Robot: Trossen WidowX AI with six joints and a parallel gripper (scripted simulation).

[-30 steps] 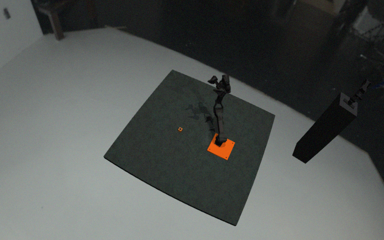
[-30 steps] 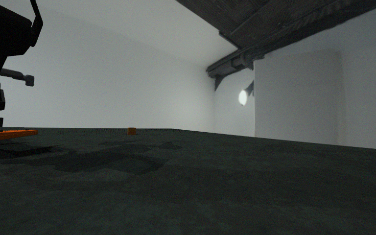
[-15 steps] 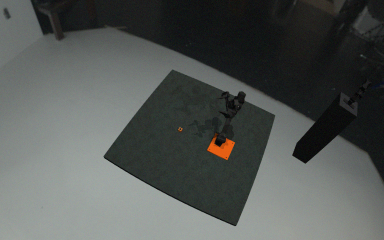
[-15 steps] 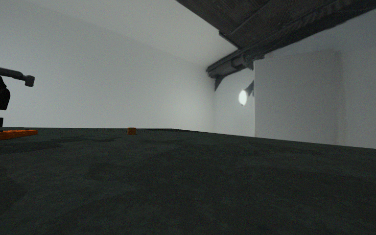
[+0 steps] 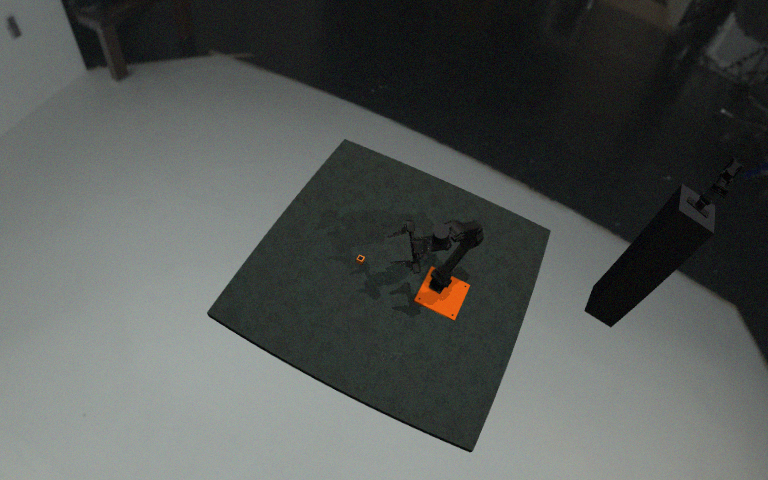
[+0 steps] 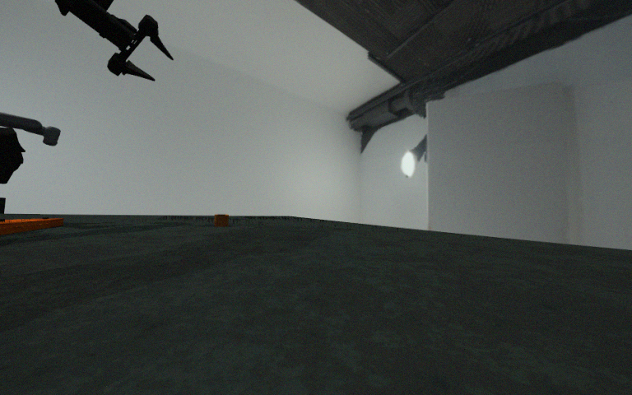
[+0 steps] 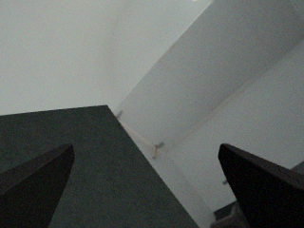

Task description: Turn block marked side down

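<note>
My gripper tip is now 46 cm above the block, 20 cm short of it and 17 cm to the left of it.
</note>
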